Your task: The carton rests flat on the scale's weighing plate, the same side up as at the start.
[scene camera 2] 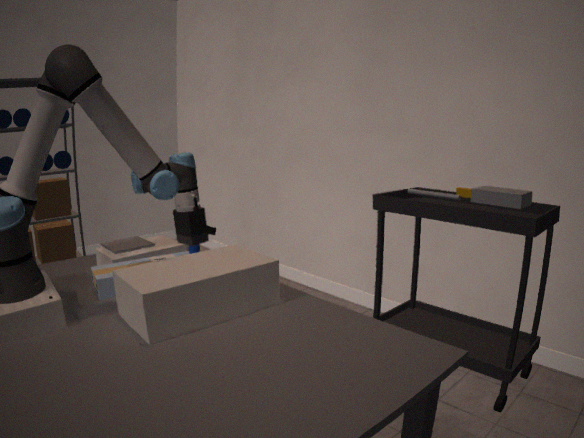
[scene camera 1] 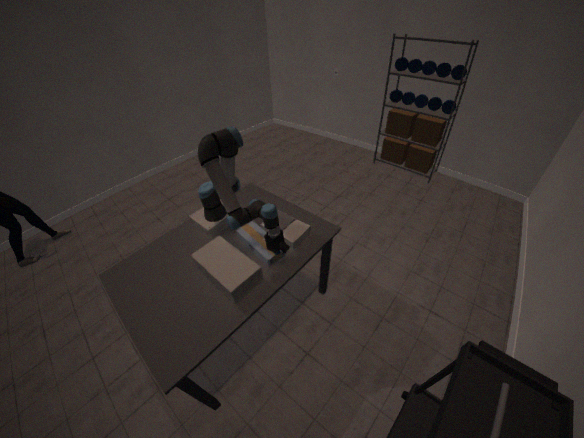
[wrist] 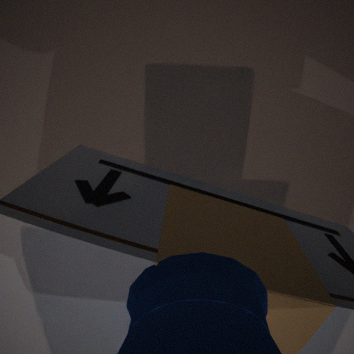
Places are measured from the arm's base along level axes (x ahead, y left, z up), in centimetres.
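Pixels of known places: hand, tool point: [scene camera 1: 277,252]; arm's base, link origin: [scene camera 2: 17,291] [scene camera 1: 215,214].
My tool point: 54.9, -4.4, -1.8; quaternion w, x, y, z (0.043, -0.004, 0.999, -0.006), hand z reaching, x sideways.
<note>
Ahead of a thing's pixels: the offset from my tool point to its middle, as dx, dy, dz. "spot": to the spot under its first point. Level surfaces: height alone.
The carton @(-15.5, +3.1, -2.5) [scene camera 1: 252,240] [scene camera 2: 105,287] [wrist: 235,220], light blue with an orange band, lies flat on the table between the scale and a large beige box. Its end face with black arrows shows in the wrist view. The scale @(-8.5, +20.5, -1.2) [scene camera 1: 300,229] [scene camera 2: 172,243] is a low beige block with a grey weighing plate @(spot: -13.5, +19.4, +3.1) [scene camera 2: 127,244], which carries nothing. My gripper, a blue suction cup [scene camera 2: 194,248] [wrist: 197,280], is down on the carton's top near the arrow end and looks shut on it. The contact spot is hidden under the cup.
The large beige box @(-17.2, -23.6, +0.3) [scene camera 1: 227,265] [scene camera 2: 200,295] stands close beside the carton, taller than it. The arm's base block [scene camera 2: 35,317] is at the carton's other end. A trolley [scene camera 2: 450,216] and a shelf rack [scene camera 1: 386,90] stand away from the table @(dz -5.5) [scene camera 1: 150,300] [scene camera 2: 250,375]. A person's legs [scene camera 1: 15,235] show at far left.
</note>
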